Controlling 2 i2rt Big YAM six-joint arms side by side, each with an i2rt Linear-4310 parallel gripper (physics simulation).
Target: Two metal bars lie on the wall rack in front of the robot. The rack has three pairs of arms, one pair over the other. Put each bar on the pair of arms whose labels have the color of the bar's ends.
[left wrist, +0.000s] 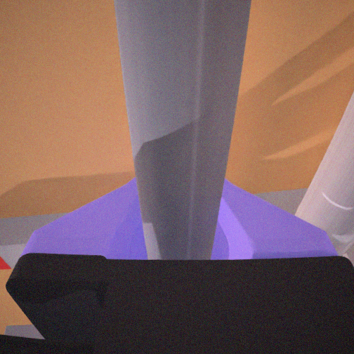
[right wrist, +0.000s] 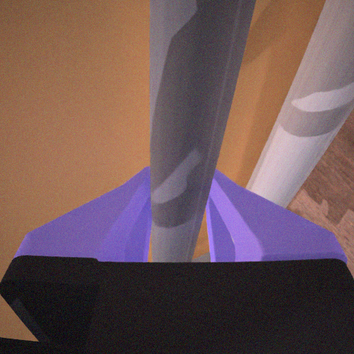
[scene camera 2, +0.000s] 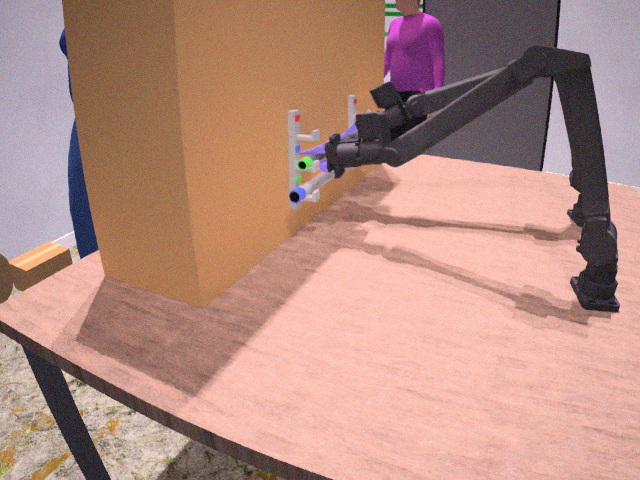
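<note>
The wall rack has red, blue and green labels from top to bottom. The green-ended bar is at the height of the middle, blue-labelled arms; whether it touches them I cannot tell. The blue-ended bar lies on the lowest, green-labelled arms. My left gripper is shut on the green-ended bar near its near end. My right gripper is shut on the same bar farther along; its fingers are partly hidden in the scene view. The top, red-labelled arm bears no bar at the near post.
The rack is fixed to a tall orange-brown block on the wooden table. The two forearms run close together in front of the rack. The blue-ended bar is close below the held bar. A person in a magenta top stands behind.
</note>
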